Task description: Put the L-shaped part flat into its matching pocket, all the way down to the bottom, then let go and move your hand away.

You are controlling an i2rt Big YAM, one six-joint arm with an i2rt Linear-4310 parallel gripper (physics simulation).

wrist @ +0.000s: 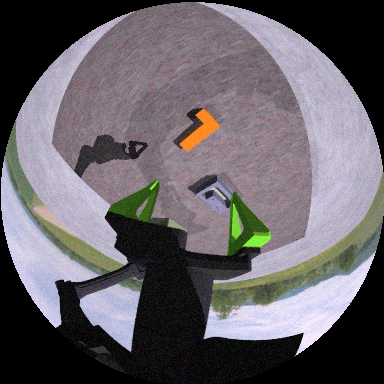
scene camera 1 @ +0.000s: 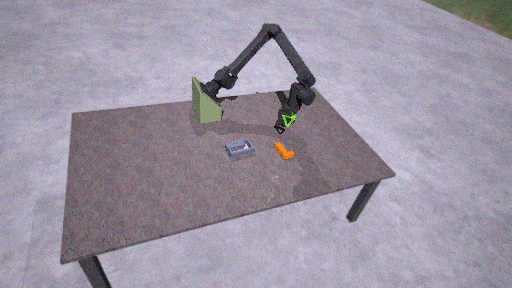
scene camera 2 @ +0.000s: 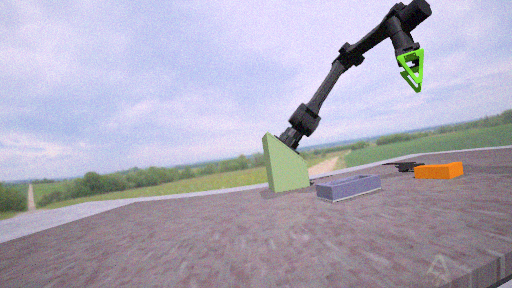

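Pixels of known places: gripper, fingertip midpoint: (wrist: 194, 188) (scene camera 1: 289, 121) (scene camera 2: 419, 88); arm's base, origin of the base link: (scene camera 1: 207, 92) (scene camera 2: 283, 148).
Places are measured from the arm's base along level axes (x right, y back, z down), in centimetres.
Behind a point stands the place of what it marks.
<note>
The orange L-shaped part (scene camera 1: 284, 151) @[x -31.8, y -45.5, z 12.6 cm] (scene camera 2: 438, 171) @[x -30.2, y -46.0, z 13.8 cm] (wrist: 203, 131) @[x -31.5, y -44.9, z 12.6 cm] lies flat on the table, apart from the pocket block. The grey-blue block with the pocket (scene camera 1: 240, 148) @[x -9.6, y -35.9, z 14.3 cm] (scene camera 2: 348, 189) @[x -6.9, y -40.8, z 13.5 cm] (wrist: 216, 198) @[x -9.7, y -35.6, z 12.2 cm] sits on the table, to the left of the part in scene camera 1. A pale floor shows inside its pocket; the pocket's full outline is hard to make out. My gripper (scene camera 1: 283, 128) @[x -31.1, y -44.1, z -7.5 cm] (scene camera 2: 419, 86) @[x -31.1, y -44.1, z -7.5 cm] (wrist: 194, 188) @[x -31.1, y -44.1, z -7.5 cm] has green fingers spread wide apart with nothing between them. It hangs well above the table, and in scene camera 2 it is over the orange part.
The arm's pale green wedge-shaped base (scene camera 1: 206, 106) @[x 2.8, y -8.6, z 3.5 cm] (scene camera 2: 286, 167) @[x 1.3, y -8.5, z 7.3 cm] stands at the back of the brown table (scene camera 1: 150, 190) @[x 39.4, y -51.7, z 15.6 cm] (scene camera 2: 200, 240) @[x 23.6, y -53.0, z 15.6 cm] (wrist: 150, 60) @[x -57.2, y -47.1, z 15.6 cm], behind the pocket block. The arm's shadow falls across the table near the orange part.
</note>
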